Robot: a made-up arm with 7 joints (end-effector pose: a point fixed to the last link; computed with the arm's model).
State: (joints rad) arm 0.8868 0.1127 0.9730 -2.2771 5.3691 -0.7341 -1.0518
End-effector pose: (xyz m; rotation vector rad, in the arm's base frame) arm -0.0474 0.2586 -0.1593 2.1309 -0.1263 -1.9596
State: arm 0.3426 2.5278 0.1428 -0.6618 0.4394 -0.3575 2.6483
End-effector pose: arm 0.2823 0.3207 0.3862 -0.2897 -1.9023 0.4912
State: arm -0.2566 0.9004 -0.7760 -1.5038 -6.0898 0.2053 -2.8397
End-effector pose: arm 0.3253 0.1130 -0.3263 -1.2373 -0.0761 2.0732
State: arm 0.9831 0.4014 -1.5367 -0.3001 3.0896 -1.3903 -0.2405
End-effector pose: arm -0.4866 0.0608 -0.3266 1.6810 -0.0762 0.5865
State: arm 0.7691 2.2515 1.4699 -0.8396 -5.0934 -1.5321 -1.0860
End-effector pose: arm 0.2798 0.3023 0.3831 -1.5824 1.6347 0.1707
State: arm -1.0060 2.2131 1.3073 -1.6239 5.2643 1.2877 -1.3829
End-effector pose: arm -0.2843 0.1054 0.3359 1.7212 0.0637 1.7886
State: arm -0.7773 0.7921 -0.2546 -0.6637 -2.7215 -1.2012 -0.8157
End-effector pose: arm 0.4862 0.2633 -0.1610 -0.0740 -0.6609 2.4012
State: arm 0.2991 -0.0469 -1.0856 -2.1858 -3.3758 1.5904 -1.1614
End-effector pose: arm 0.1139 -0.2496 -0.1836 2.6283 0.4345 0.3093
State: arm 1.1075 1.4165 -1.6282 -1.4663 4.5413 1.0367 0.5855
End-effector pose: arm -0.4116 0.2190 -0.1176 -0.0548 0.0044 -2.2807
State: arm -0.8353 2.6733 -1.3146 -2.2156 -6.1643 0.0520 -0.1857
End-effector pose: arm 0.1194 0.2853 0.0923 1.2703 -0.3403 -1.6941
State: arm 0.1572 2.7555 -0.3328 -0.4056 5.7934 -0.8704 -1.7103
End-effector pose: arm 0.1702 0.2592 0.4987 -0.5249 -1.7561 1.7127
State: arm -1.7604 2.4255 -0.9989 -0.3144 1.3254 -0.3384 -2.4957
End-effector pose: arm -0.2215 0.5105 0.1929 2.1477 0.8311 0.1798
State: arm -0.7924 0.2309 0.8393 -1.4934 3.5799 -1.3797 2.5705
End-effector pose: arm 0.4197 0.2208 -0.0431 -0.1927 -1.1269 -0.0159
